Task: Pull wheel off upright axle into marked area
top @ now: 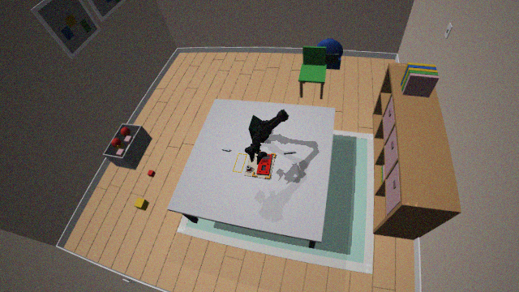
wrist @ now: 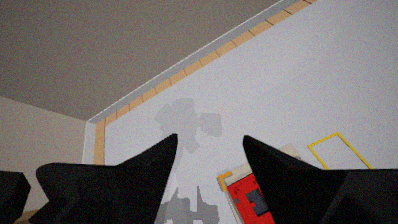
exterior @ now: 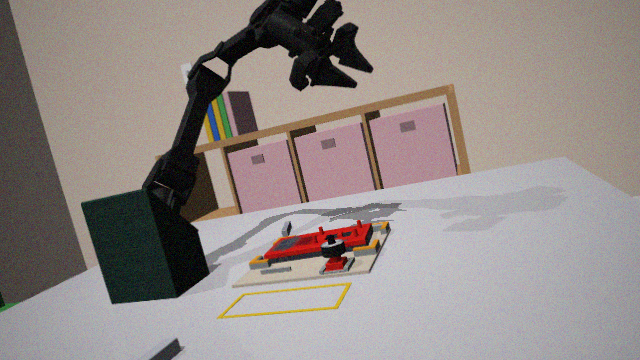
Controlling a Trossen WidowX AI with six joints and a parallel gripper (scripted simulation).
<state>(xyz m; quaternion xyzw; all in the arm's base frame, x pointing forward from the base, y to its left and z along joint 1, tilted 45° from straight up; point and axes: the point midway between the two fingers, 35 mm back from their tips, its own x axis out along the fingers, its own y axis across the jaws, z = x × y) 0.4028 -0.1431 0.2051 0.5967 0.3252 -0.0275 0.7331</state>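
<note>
My gripper tip is now 270 mm above the dark wheel, 110 mm to the left of it and 100 mm past it.
</note>
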